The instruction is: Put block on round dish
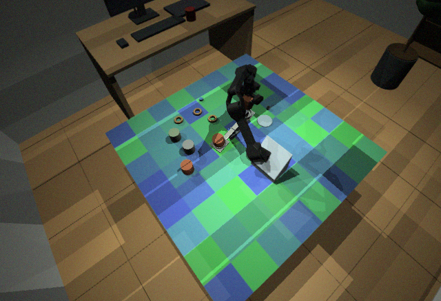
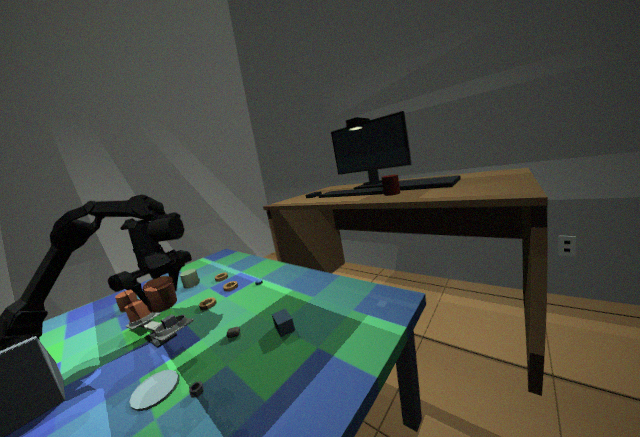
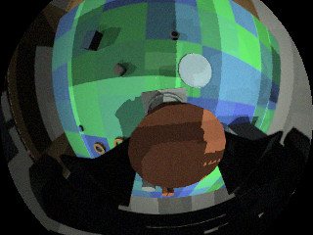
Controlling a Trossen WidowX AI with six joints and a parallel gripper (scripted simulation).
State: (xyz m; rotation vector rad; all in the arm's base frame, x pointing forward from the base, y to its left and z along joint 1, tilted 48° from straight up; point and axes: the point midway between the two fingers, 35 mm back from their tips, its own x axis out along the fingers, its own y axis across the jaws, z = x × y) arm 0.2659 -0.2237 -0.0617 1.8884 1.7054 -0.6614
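Right now the round dish is 17 cm below my gripper tip, 10 cm behind it and 8 cm to the right of it. Round my gripper tip: dark pebble: 16 cm below, 11 cm to the right, 11 cm ahead; then nut: 18 cm to the right, 16 cm below, 5 cm behind.
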